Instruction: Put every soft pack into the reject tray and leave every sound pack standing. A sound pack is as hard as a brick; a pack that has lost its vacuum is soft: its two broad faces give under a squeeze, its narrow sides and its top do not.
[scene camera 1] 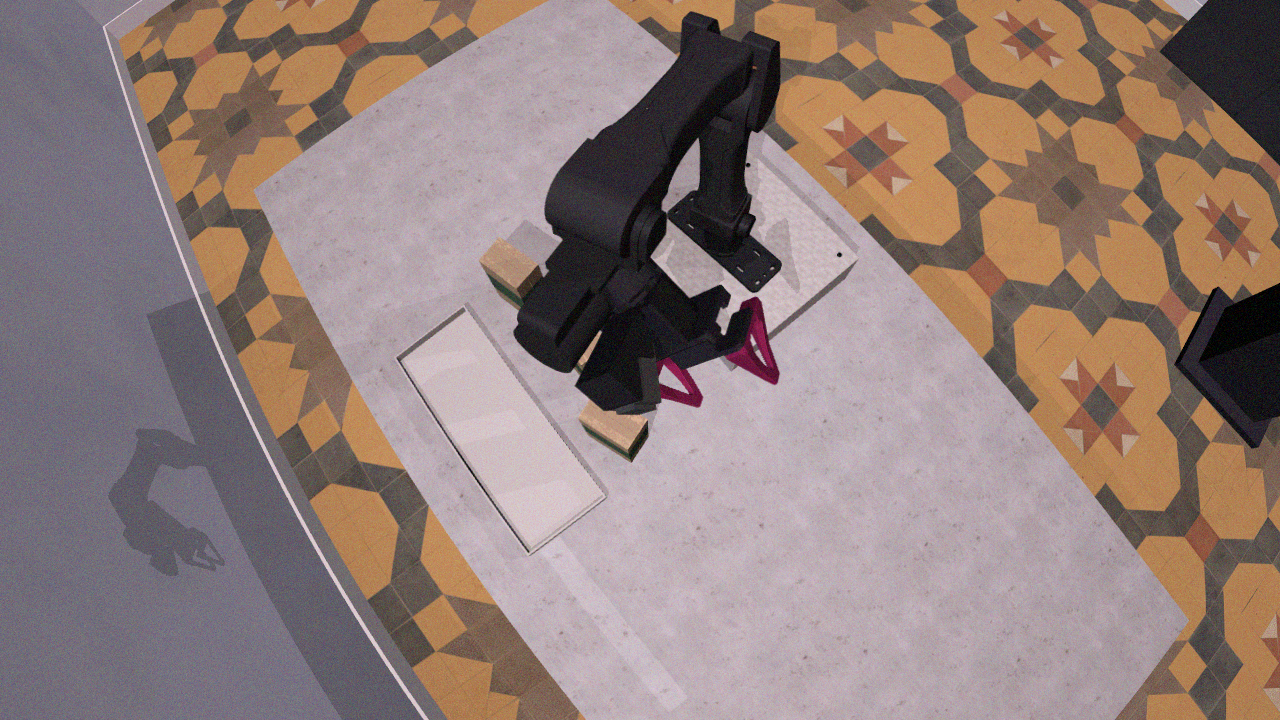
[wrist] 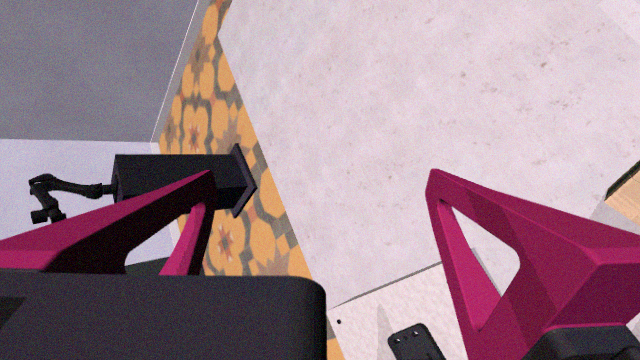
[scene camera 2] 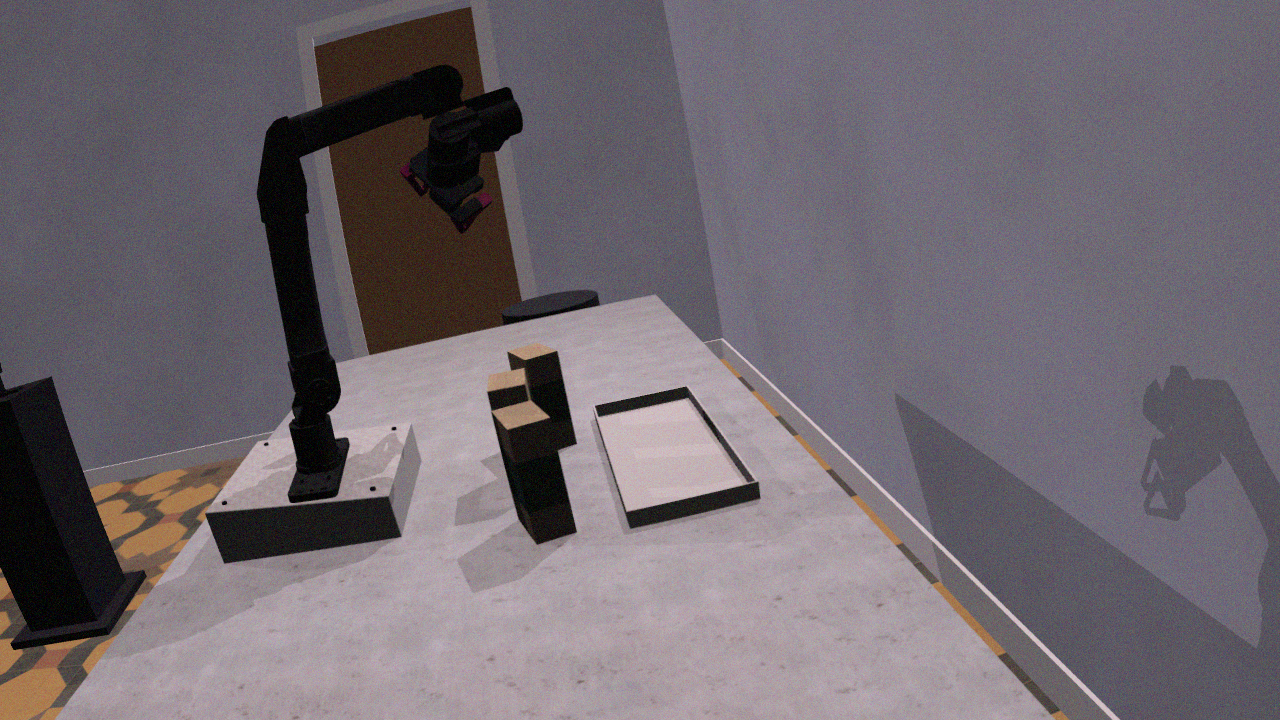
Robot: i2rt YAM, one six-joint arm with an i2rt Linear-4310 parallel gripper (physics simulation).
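Pixels of known places: gripper, fingertip midpoint: (scene camera 1: 737, 391) (wrist: 321, 181) (scene camera 2: 443, 212); arm's base at its link origin: (scene camera 1: 723, 240) (scene camera 2: 321, 471).
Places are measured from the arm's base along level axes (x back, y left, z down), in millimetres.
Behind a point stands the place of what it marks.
Three upright packs with tan tops and dark green sides stand beside the reject tray (scene camera 1: 464, 310) @[z 60, x -380, y -233 mm] (scene camera 2: 693, 514) @[z 68, x -446, y -242 mm]. One pack (scene camera 1: 511, 268) @[z -71, x -291, y -165 mm] (scene camera 2: 535, 474) @[z -14, x -288, y -218 mm] is nearest in scene camera 2. The middle pack (scene camera 1: 587, 354) @[z -71, x -297, y 14 mm] (scene camera 2: 508, 385) @[z -72, x -287, y -49 mm] is mostly hidden by the arm in scene camera 1 and partly behind the near one in scene camera 2. The third pack (scene camera 1: 614, 429) @[z -71, x -342, y 116 mm] (scene camera 2: 553, 398) @[z -7, x -348, y 66 mm] stands beyond it. A corner of a pack (wrist: 627, 200) @[z -72, x -312, y 130 mm] shows at the wrist view's right edge; which one I cannot tell. My gripper (scene camera 1: 738, 394) @[z -290, x -247, y 211 mm] (scene camera 2: 447, 202) @[z -290, x -247, y 211 mm] (wrist: 321, 181) @[z -290, x -247, y 211 mm] is open and empty, high above the table. The tray holds no pack.
The arm's base stands on a pale block (scene camera 1: 805, 277) @[z -7, x 46, y 137 mm] (scene camera 2: 308, 528) @[z 36, x 17, y -107 mm] (wrist: 370, 320) @[z -7, x 52, y 130 mm] on the grey table (scene camera 1: 805, 537) @[z 68, x -236, y 423 mm] (scene camera 2: 626, 626) @[z 69, x -326, y -431 mm] (wrist: 375, 100) @[z 69, x -142, y 445 mm]. A black pedestal (scene camera 2: 62, 510) (wrist: 165, 175) stands on the floor beside the table. A wall (scene camera 2: 984, 179) rises beyond the tray side.
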